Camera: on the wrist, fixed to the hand. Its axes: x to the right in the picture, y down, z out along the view.
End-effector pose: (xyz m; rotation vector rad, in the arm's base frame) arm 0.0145 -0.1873 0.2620 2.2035 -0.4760 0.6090
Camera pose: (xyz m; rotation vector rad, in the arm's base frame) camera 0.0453 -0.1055 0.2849 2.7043 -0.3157 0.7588
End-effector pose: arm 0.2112 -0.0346 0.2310 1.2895 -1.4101 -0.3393
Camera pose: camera 0.3007 -0.0452 0.2246 1.7305 -1.5561 0.0026
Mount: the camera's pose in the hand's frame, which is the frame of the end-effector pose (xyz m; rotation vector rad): 0.0268 -0.0531 -0.0680 0.5216 -0.0211 -0.0304
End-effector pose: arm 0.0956 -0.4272 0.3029 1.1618 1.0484 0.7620
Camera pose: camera 0.0394 -0.3928 0.2411 1.5852 1.2862 0.4583
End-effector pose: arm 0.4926 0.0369 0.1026 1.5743 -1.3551 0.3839
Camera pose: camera 0.5715 0.0714 0.1300 2.0223 -1.3083 0.7485
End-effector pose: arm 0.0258 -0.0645 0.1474 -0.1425 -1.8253 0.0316
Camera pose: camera 0.0804 -0.1178 0.1958 0.2543 -1.7813 0.4840
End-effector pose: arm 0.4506 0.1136 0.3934 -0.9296 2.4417 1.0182
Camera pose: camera 0.4635 0.0244 0.3993 -0.7623 2.4770 0.3394
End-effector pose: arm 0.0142 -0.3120 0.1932 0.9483 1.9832 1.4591
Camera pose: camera -0.0655 -0.3423 0.1634 1.1249 2.4028 0.9177
